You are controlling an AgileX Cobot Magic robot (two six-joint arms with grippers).
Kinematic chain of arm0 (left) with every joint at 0, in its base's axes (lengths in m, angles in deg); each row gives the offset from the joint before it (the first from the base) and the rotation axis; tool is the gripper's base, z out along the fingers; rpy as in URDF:
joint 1: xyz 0 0 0.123 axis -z
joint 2: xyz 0 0 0 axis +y
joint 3: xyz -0.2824 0 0.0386 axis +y
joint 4: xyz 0.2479 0 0.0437 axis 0.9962 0 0.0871
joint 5: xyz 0 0 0 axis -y
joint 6: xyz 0.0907 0 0.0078 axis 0.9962 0 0.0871
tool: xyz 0 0 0 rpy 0 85 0
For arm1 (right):
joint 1: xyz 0 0 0.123 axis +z
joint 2: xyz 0 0 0 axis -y
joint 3: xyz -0.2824 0 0.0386 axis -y
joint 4: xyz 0.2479 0 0.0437 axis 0.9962 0 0.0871
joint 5: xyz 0 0 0 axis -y
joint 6: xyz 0.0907 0 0.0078 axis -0.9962 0 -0.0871
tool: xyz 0 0 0 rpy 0 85 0
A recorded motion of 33 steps. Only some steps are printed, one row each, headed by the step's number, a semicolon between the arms.
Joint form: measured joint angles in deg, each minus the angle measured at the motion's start. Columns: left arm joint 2, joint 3, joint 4, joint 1, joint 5, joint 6; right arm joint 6, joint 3, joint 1, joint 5, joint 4, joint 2.
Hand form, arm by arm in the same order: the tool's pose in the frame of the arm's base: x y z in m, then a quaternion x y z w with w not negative. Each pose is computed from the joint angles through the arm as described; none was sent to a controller.
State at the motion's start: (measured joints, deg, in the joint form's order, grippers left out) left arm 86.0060 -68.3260 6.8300 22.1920 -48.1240 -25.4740; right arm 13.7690 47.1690 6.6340 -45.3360 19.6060 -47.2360
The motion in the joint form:
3: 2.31 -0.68 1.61 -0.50 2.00 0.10; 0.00 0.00 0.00 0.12 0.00 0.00
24: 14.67 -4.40 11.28 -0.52 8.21 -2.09; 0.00 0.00 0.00 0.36 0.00 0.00
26: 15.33 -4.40 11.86 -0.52 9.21 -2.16; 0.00 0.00 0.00 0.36 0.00 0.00
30: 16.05 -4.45 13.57 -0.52 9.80 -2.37; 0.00 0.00 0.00 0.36 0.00 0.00
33: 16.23 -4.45 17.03 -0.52 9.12 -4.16; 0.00 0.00 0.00 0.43 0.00 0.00
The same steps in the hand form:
3: 0.3043 -0.1107 0.2871 0.00478 0.96493 -0.04264 0.25898; 0.1500 0.0393 0.3447 -0.10124 0.89024 0.13399 0.42340
24: 0.3526 -0.1206 0.2374 0.04420 0.96352 0.01849 0.26331; 0.1503 0.0392 0.3450 -0.10076 0.88945 0.13375 0.42526
26: 0.3553 -0.1214 0.2339 0.04853 0.96233 0.01958 0.26682; 0.1503 0.0392 0.3450 -0.10076 0.88945 0.13375 0.42526
30: 0.3582 -0.1211 0.2303 0.05734 0.96068 0.02916 0.27010; 0.1503 0.0392 0.3450 -0.10076 0.88945 0.13375 0.42526
33: 0.3594 -0.1178 0.2299 0.06008 0.95877 0.05018 0.27320; 0.1504 0.0392 0.3451 -0.10062 0.88921 0.13368 0.42580

